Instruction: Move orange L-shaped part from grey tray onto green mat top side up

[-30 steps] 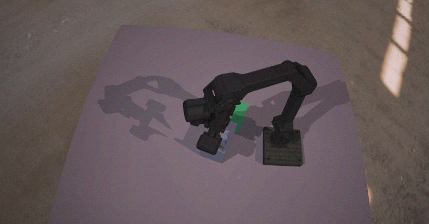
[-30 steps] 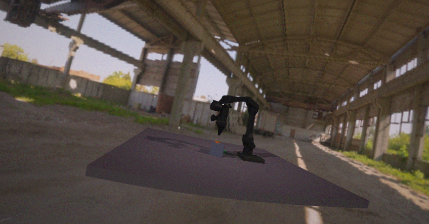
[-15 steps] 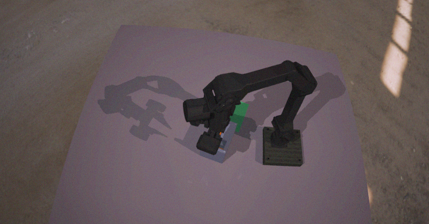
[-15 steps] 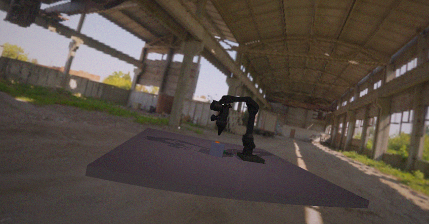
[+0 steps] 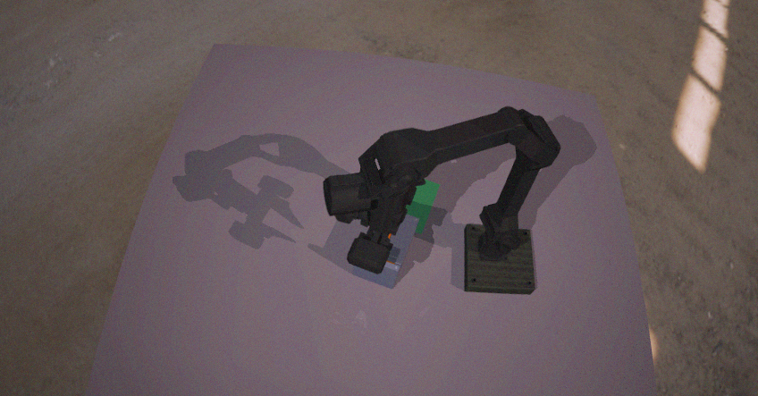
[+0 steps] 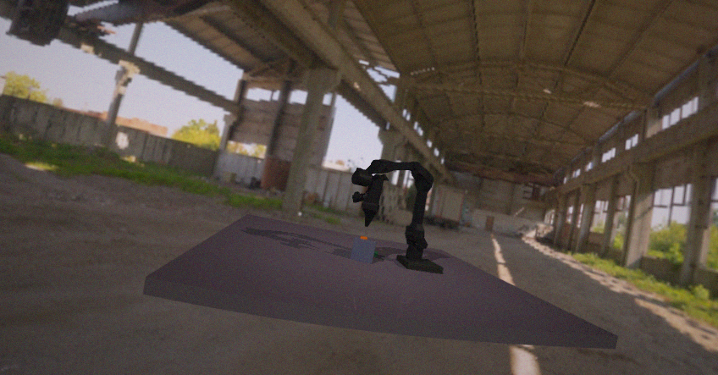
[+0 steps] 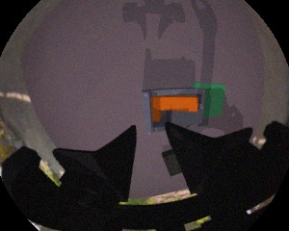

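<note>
Right now the orange L-shaped part is 10 cm below my gripper tip, 4 cm to the right of it and 2 cm behind it. From my gripper tip the other things lie so: green mat (21 cm to the right, 16 cm below, 8 cm behind).
</note>
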